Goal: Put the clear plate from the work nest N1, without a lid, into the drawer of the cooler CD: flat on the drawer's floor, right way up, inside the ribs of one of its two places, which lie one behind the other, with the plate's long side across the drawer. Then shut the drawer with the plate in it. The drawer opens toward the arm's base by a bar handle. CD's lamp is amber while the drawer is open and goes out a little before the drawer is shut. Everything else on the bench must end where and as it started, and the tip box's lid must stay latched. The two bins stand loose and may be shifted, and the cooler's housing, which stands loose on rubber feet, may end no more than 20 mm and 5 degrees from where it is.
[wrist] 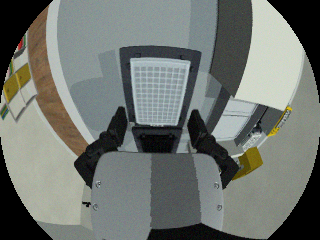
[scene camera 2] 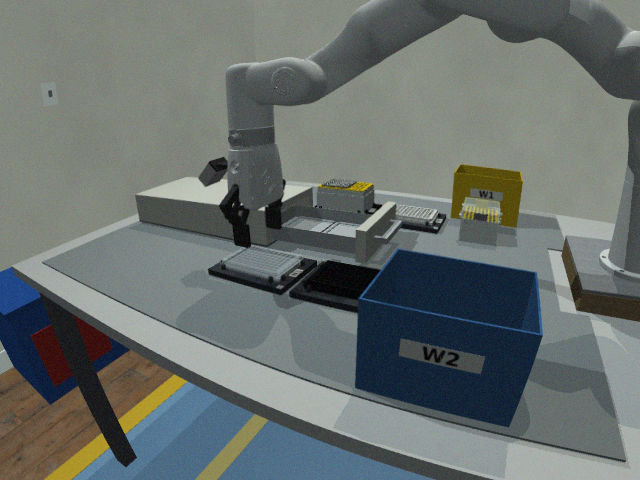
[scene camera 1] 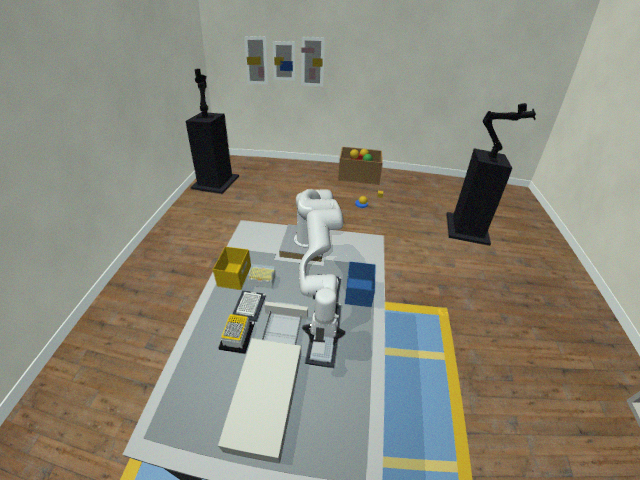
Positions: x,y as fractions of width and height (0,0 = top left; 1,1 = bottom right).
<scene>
cooler CD: wrist 0.78,0.25; scene camera 2 0.29,0.43; scene camera 1 0.40,0.87
</scene>
